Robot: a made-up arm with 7 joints.
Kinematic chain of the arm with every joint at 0, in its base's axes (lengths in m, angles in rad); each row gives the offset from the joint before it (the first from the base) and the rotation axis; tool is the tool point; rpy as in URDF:
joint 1: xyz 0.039 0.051 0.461 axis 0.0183 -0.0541 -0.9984
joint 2: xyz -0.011 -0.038 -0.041 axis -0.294 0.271 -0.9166
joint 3: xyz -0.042 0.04 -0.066 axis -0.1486 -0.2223 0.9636
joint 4: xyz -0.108 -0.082 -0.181 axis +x
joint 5: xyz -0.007 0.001 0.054 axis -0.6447 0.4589 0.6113
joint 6: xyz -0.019 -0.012 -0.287 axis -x
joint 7: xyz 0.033 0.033 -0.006 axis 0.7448 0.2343 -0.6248
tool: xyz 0.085 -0.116 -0.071 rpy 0 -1.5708 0
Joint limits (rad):
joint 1: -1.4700..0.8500
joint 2: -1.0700..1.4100
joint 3: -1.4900..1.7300
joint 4: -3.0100..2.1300
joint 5: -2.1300..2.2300
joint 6: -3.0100..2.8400
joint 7: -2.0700..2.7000
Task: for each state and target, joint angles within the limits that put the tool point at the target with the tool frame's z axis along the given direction. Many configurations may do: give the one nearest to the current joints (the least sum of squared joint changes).
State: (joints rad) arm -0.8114 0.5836 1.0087 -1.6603 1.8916 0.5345 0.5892
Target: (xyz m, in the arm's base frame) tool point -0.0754 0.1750 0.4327 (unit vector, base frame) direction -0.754 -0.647 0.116
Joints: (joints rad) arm -0.8939 0.7852 1.3259 -1.8232 2.1861 0.9748 1.2417
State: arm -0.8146 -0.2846 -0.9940 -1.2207 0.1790 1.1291 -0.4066
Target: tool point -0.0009 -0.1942 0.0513 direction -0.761 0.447 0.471
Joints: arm -0.3771 -0.3969 -0.7905 -1.3239 -0.1682 1.3384 -1.0486
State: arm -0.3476 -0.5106 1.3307 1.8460 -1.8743 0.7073 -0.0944
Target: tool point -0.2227 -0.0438 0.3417 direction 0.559 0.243 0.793
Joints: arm -1.1995 -1.0230 1.1935 1.9989 -1.9066 0.2477 0.1853
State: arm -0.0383 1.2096 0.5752 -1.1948 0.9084 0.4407 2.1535
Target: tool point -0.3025 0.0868 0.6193 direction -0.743 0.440 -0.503
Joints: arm 0.1406 1.2168 0.1231 -1.7157 0.4741 1.1522 1.9723
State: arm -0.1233 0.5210 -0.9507 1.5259 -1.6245 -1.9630 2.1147
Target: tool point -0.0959 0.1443 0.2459 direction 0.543 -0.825 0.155
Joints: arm 0.0824 1.1833 -0.9764 1.3142 -2.0657 -2.5686 1.9464
